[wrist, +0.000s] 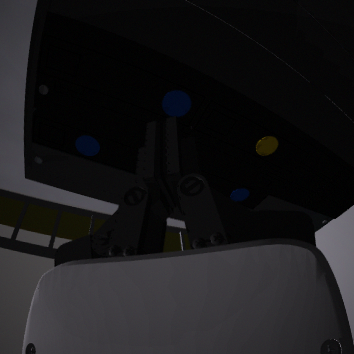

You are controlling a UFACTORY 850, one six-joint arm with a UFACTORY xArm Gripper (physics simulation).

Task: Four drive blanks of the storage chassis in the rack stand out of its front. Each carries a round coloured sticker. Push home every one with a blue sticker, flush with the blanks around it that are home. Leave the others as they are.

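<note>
The storage chassis (75, 185) has a very dark front face, and its drive blanks are hard to make out. One blue sticker (176, 103) is at the upper middle, just beyond my fingertips. A second blue sticker (87, 145) is at the left. A third, smaller blue sticker (240, 194) is at the lower right. A yellow sticker (267, 145) is at the right. My gripper (168, 137) is shut and empty, its tips just below the upper middle blue sticker in the view. Whether the tips touch that blank, and how far each blank stands out, is too dark to tell.
Small round screw heads (43, 89) show along the chassis's left edge. A yellow band with dark rungs (37, 218) runs behind at the lower left. Pale wall shows at the far left and the lower right.
</note>
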